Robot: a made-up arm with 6 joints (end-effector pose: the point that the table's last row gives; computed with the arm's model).
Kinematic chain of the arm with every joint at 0, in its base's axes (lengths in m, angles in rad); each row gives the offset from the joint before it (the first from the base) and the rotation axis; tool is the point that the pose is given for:
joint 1: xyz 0 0 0.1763 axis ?
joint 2: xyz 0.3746 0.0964 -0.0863 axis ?
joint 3: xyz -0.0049 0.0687 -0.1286 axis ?
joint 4: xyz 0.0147 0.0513 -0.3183 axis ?
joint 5: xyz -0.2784 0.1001 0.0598 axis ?
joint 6: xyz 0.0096 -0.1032 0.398 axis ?
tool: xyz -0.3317 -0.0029 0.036
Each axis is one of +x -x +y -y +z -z.
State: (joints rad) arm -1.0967 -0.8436 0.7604 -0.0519 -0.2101 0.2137
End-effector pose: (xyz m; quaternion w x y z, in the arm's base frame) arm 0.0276 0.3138 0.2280 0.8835 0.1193 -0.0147 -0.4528
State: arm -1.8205 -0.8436 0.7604 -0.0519 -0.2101 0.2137
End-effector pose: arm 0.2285 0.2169 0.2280 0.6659 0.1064 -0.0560 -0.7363
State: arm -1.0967 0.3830 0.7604 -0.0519 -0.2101 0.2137
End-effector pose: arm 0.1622 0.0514 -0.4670 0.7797 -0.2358 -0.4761 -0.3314
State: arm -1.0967 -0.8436 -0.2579 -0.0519 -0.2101 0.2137
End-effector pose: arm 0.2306 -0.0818 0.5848 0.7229 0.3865 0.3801 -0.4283
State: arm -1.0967 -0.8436 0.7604 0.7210 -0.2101 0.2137
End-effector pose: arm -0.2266 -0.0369 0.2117 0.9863 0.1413 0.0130 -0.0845
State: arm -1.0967 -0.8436 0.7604 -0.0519 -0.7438 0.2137
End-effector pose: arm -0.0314 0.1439 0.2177 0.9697 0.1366 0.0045 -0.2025
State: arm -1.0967 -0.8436 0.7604 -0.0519 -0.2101 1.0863
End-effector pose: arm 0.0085 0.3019 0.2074 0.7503 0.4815 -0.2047 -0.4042
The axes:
joint 1: +z
joint 2: -y
joint 3: -y
joint 4: +z
joint 5: -z
joint 6: +x

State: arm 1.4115 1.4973 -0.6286 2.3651 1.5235 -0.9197
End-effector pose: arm 0.3952 0.3094 0.1702 0.4019 -0.0670 -0.7254 0.5548
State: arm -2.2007 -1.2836 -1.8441 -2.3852 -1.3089 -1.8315
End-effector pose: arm 0.3686 -0.4893 -0.0758 0.4224 0.3251 0.5209 0.6667
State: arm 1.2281 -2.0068 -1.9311 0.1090 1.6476 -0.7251
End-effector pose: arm -0.4371 0.5752 -0.2297 0.6793 0.7109 -0.1393 -0.1170
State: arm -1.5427 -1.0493 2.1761 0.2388 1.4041 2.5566
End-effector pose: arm 0.4943 0.0729 -0.3907 0.1484 0.1452 -0.9418 0.2642
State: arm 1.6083 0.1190 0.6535 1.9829 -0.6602 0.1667
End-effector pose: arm 0.1145 0.5335 0.3456 0.4708 0.2263 0.2607 -0.8119
